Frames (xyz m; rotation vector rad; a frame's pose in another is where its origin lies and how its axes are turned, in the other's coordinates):
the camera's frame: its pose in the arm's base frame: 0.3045 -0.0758 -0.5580 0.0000 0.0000 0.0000
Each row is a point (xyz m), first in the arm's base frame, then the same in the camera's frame.
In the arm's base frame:
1: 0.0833 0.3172 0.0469
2: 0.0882 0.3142 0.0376
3: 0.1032 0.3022 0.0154
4: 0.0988 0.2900 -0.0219
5: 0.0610 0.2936 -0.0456
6: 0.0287 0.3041 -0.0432
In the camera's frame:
1: -0.2212 0.3930 0.6049
2: -0.2163 0.3900 0.5956
3: -0.2013 0.3780 0.5734
4: -0.2057 0.3658 0.5361
5: -0.2435 0.3694 0.5124
6: -0.2758 0.3799 0.5148

